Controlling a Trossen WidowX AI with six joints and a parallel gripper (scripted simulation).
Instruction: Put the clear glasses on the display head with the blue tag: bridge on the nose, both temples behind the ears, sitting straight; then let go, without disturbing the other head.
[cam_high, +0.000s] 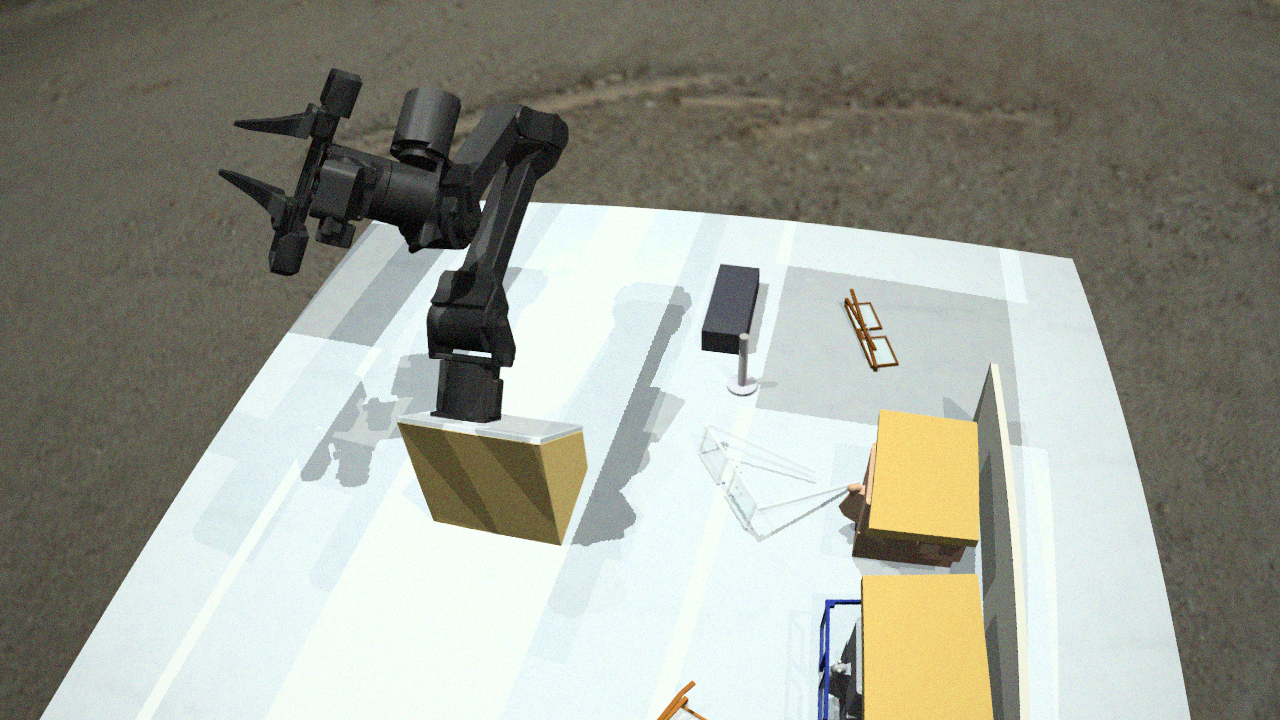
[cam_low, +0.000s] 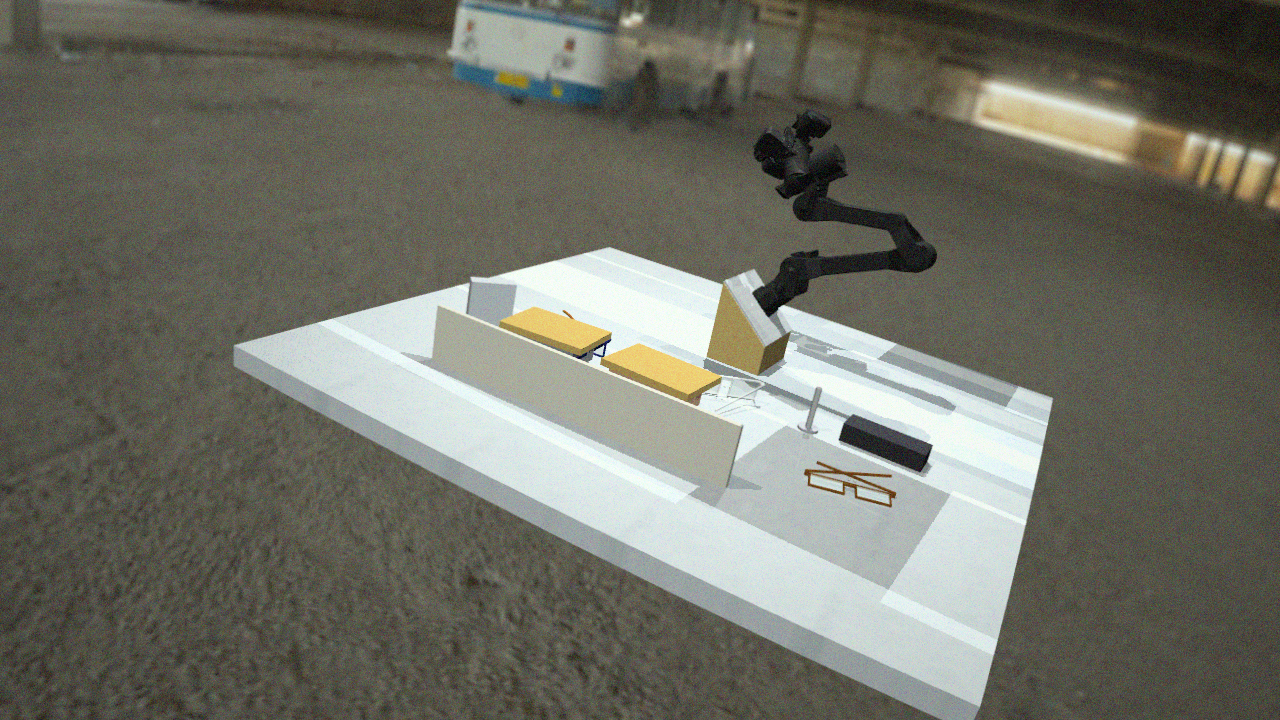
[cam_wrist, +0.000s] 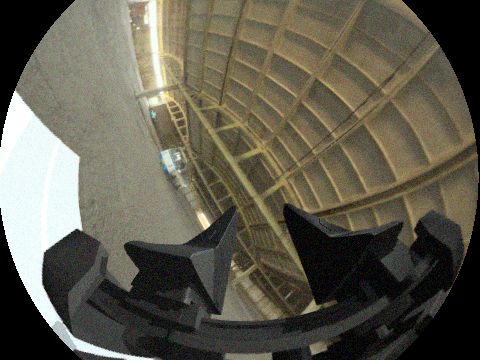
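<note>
My gripper tip is now 48 cm above the post, 43 cm short of it and 29 cm to the right of it. The rest, counted from my gripper tip: black box: 49 cm below, 43 cm to the left, 40 cm ahead; then skin-coloured display head: 62 cm ahead, 45 cm below, 6 cm to the left; then grey display head: 61 cm ahead, 45 cm below, 16 cm to the right.
</note>
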